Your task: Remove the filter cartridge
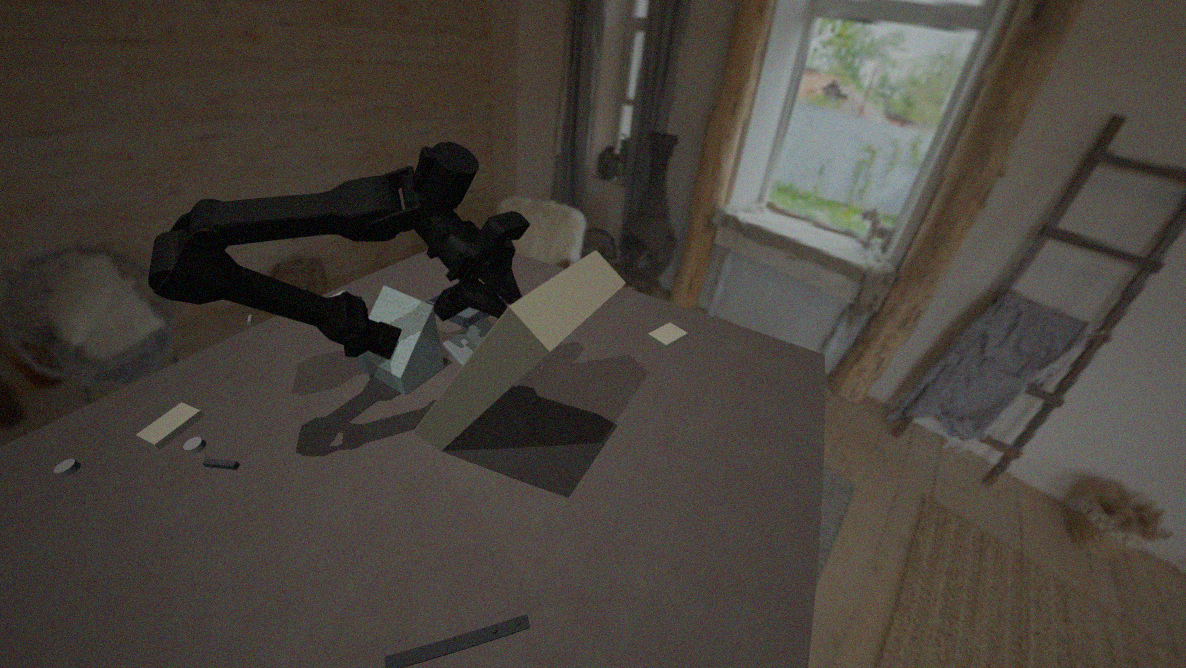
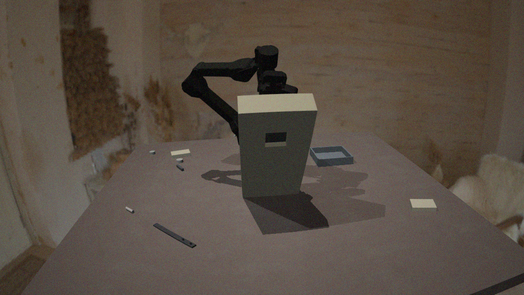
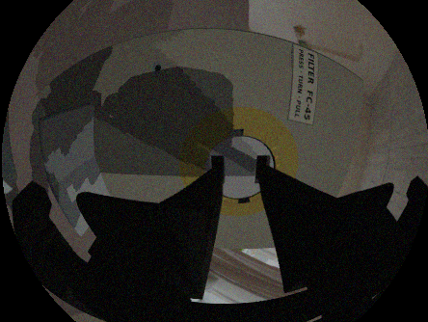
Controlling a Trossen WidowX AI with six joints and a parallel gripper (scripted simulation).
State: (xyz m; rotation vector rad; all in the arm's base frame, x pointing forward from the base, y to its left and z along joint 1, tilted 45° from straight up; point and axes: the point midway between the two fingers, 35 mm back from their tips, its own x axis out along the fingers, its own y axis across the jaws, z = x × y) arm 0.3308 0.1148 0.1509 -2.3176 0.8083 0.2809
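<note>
Right now the round filter cartridge is 10 mm ahead of my gripper tip and 10 mm below it. Also, from my gripper tip: blue tray (380 mm behind, 310 mm to the left, 260 mm below); service panel (30 mm behind, 80 mm below).
</note>
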